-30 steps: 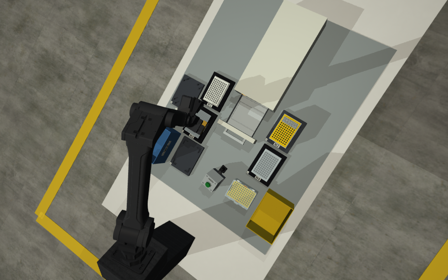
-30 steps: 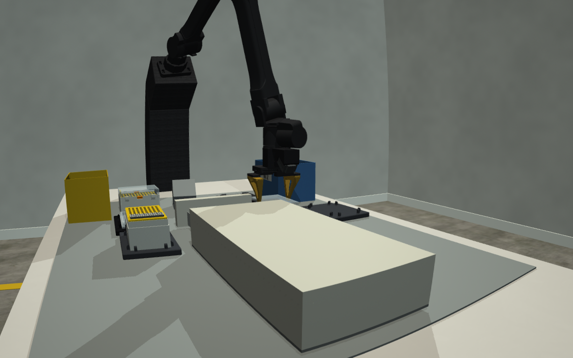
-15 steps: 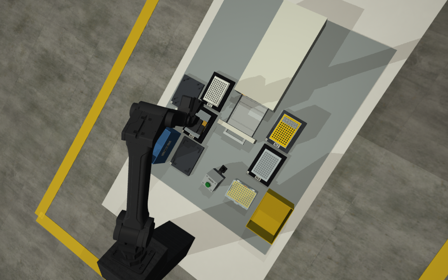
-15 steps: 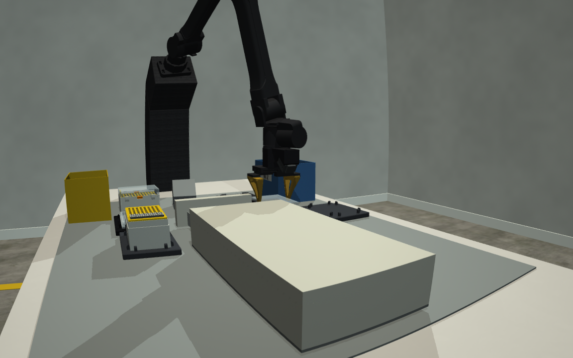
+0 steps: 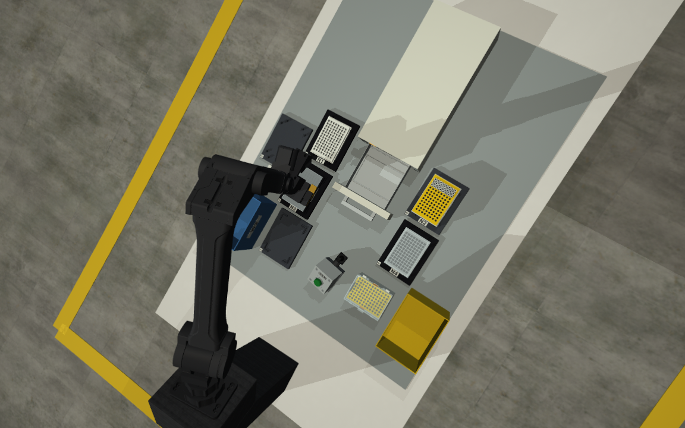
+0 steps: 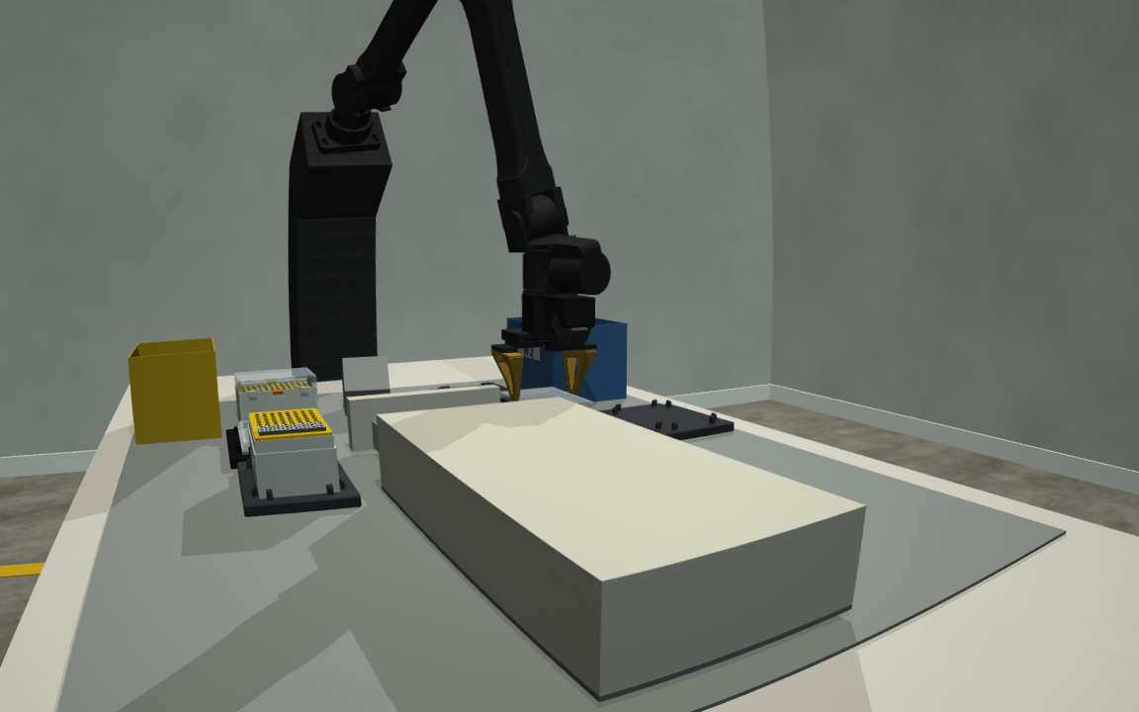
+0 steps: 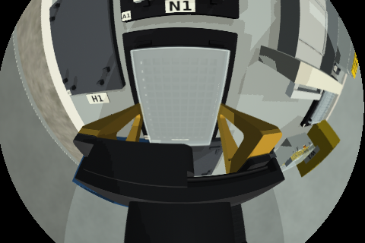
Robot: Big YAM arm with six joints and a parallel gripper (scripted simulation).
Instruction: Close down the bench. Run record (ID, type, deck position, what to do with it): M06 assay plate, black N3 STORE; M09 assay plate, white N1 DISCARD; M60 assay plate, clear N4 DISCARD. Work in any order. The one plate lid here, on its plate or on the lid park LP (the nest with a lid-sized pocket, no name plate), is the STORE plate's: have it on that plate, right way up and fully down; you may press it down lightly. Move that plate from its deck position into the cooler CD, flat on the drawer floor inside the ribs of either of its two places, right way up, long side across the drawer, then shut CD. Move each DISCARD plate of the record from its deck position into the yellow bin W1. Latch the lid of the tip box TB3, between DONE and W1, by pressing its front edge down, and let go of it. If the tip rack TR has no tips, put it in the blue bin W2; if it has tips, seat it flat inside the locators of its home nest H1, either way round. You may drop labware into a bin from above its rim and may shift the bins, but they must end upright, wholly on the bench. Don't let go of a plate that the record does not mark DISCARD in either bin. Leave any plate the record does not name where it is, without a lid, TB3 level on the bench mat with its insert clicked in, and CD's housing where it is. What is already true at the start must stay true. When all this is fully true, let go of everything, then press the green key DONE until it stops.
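Right now my hand is 2 cm above the black plate. From my hand the other things lie so: nest N3: 3 cm below; clear plate lid: right at my hand; home nest H1: 12 cm ahead, 11 cm to the left, 3 cm below.
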